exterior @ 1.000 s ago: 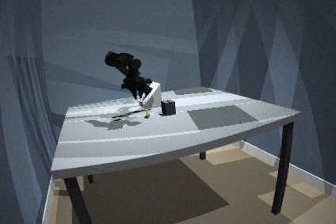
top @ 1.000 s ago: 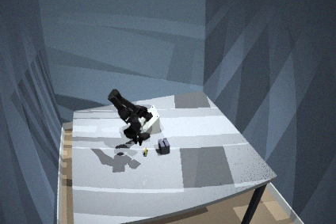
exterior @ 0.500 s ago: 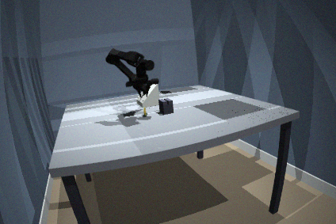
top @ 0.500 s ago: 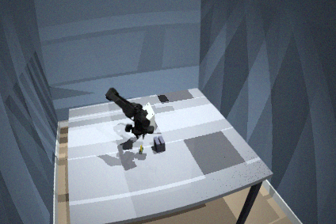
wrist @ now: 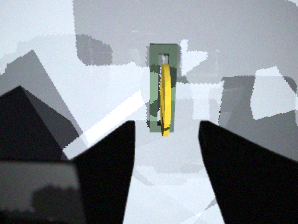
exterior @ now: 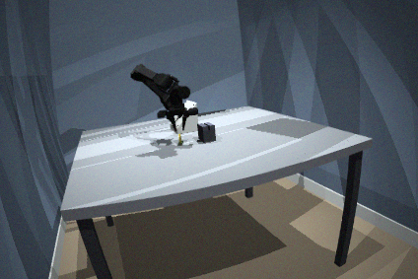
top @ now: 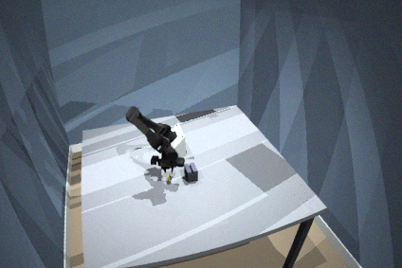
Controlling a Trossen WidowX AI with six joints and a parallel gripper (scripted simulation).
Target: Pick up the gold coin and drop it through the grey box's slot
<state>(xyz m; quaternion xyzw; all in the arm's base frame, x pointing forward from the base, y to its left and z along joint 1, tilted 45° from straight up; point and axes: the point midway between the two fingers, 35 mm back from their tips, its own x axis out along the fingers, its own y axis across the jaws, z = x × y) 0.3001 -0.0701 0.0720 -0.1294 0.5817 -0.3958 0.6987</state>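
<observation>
Now: the gold coin 40 mm below my gripper tip.
</observation>
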